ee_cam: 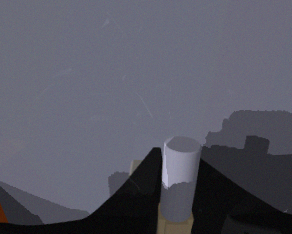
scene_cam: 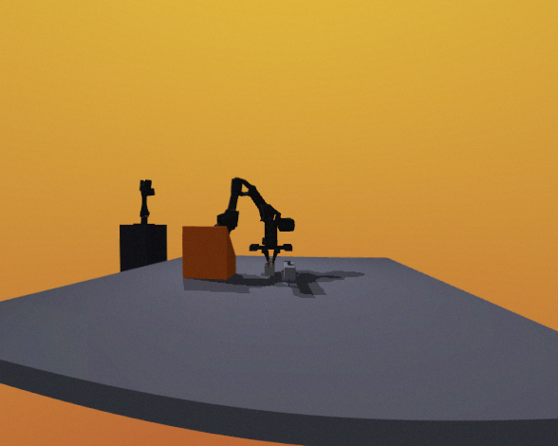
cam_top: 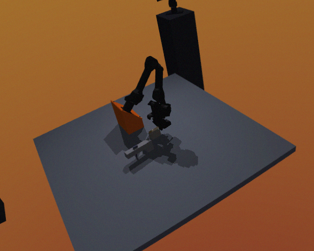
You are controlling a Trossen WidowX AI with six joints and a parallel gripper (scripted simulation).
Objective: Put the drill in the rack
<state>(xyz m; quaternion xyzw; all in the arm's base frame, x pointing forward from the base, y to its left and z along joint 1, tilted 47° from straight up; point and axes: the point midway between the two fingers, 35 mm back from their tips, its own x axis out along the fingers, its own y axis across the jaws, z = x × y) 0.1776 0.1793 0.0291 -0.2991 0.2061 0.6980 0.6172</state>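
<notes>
My gripper tip is now 4 cm to the left of the drill, 3 cm below it and 1 cm short of it. From my gripper tip the other things lie so: rack: 5 cm to the right; then blue key: 23 cm to the right, 11 cm ahead, 3 cm above.
</notes>
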